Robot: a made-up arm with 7 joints. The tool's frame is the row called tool.
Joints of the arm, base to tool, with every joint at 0 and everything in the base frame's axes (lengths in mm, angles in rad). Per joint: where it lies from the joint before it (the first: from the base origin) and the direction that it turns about. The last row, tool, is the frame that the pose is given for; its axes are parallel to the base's.
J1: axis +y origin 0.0 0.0 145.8
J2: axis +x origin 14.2 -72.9 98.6
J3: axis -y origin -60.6 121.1 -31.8
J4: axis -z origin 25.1 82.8 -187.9
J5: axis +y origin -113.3 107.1 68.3
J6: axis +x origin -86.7 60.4 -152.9
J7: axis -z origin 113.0 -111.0 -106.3
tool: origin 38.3 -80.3 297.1
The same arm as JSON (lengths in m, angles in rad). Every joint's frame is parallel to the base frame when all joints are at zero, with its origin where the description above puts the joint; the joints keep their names.
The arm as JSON. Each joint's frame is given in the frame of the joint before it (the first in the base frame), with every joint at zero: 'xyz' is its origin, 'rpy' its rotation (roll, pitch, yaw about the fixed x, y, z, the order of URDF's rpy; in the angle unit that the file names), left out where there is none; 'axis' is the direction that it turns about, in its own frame. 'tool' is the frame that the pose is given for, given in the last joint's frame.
{
  "units": {
    "length": "m",
    "angle": "rad"
  },
  "joints": [
    {
      "name": "J1",
      "type": "revolute",
      "origin": {
        "xyz": [
          0.0,
          0.0,
          0.1458
        ]
      },
      "axis": "+y"
    },
    {
      "name": "J2",
      "type": "revolute",
      "origin": {
        "xyz": [
          0.0142,
          -0.0729,
          0.0986
        ]
      },
      "axis": "+x"
    },
    {
      "name": "J3",
      "type": "revolute",
      "origin": {
        "xyz": [
          -0.0606,
          0.1211,
          -0.0318
        ]
      },
      "axis": "-y"
    },
    {
      "name": "J4",
      "type": "revolute",
      "origin": {
        "xyz": [
          0.0251,
          0.0828,
          -0.1879
        ]
      },
      "axis": "-z"
    },
    {
      "name": "J5",
      "type": "revolute",
      "origin": {
        "xyz": [
          -0.1133,
          0.1071,
          0.0683
        ]
      },
      "axis": "+y"
    },
    {
      "name": "J6",
      "type": "revolute",
      "origin": {
        "xyz": [
          -0.0867,
          0.0604,
          -0.1529
        ]
      },
      "axis": "+x"
    },
    {
      "name": "J7",
      "type": "revolute",
      "origin": {
        "xyz": [
          0.113,
          -0.111,
          -0.1063
        ]
      },
      "axis": "-z"
    }
  ],
  "tool": {
    "origin": {
      "xyz": [
        0.0383,
        -0.0803,
        0.2971
      ]
    }
  }
}

